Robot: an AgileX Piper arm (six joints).
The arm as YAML. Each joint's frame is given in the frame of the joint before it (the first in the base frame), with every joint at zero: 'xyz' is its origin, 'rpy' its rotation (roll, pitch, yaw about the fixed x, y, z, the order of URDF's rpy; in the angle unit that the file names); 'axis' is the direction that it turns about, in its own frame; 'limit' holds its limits. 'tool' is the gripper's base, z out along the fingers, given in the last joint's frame.
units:
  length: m
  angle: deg
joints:
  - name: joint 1
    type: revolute
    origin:
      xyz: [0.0, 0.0, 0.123]
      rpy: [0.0, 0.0, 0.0]
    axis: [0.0, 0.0, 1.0]
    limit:
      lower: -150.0
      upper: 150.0
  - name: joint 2
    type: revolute
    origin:
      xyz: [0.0, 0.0, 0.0]
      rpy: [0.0, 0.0, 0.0]
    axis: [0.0, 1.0, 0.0]
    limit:
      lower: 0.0
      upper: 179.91
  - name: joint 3
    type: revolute
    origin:
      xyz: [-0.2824, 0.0, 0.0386]
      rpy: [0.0, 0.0, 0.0]
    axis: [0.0, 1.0, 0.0]
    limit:
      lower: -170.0
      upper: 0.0
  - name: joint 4
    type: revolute
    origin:
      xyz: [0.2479, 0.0, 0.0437]
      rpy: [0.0, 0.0, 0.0]
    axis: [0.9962, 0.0, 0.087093]
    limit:
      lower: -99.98
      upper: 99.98
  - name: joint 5
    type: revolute
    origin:
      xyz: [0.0, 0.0, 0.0]
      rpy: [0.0, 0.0, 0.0]
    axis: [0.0, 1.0, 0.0]
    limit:
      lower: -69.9
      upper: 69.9
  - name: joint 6
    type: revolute
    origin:
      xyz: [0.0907, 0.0, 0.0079]
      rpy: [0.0, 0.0, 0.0]
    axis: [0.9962, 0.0, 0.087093]
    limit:
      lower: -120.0
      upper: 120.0
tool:
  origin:
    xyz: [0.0, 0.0, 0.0]
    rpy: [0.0, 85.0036, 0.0]
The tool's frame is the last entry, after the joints.
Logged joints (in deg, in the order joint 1, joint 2, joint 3, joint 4, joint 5, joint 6), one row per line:
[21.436, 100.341, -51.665, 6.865, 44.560, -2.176]
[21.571, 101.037, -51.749, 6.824, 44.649, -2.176]
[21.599, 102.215, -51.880, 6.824, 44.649, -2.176]
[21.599, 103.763, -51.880, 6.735, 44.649, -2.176]
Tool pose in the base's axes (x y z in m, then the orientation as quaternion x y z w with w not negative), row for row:
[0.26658, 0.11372, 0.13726, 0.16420, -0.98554, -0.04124, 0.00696]
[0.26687, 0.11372, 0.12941, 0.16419, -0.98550, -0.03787, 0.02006]
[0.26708, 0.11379, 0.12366, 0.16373, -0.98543, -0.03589, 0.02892]
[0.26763, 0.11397, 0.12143, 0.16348, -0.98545, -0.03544, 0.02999]
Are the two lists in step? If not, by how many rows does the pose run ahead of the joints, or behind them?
The pose runs 2 rows ahead of the joints: the pose in row i belongs to the joints in row i + 2.
